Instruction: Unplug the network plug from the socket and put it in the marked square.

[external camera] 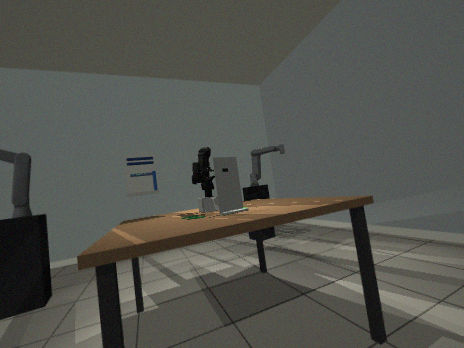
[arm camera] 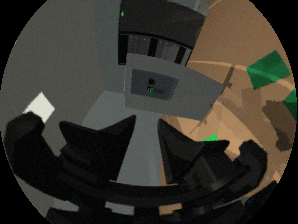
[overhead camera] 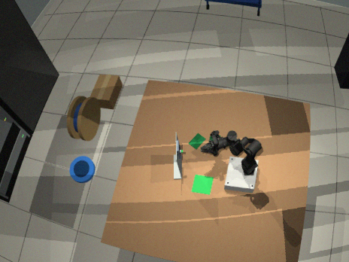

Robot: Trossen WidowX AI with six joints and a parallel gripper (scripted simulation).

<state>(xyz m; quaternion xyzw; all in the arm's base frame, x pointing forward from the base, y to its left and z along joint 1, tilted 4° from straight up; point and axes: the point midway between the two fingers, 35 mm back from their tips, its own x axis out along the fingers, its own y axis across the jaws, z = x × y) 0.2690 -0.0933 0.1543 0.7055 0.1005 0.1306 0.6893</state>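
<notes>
Right now the plug is 120 mm ahead of my gripper tip and 10 mm to the left of it. Round my gripper tip: grey upright panel (140 mm ahead, 100 mm below, 10 mm to the left); then green marked square (250 mm below, 130 mm to the left, 10 mm behind).
</notes>
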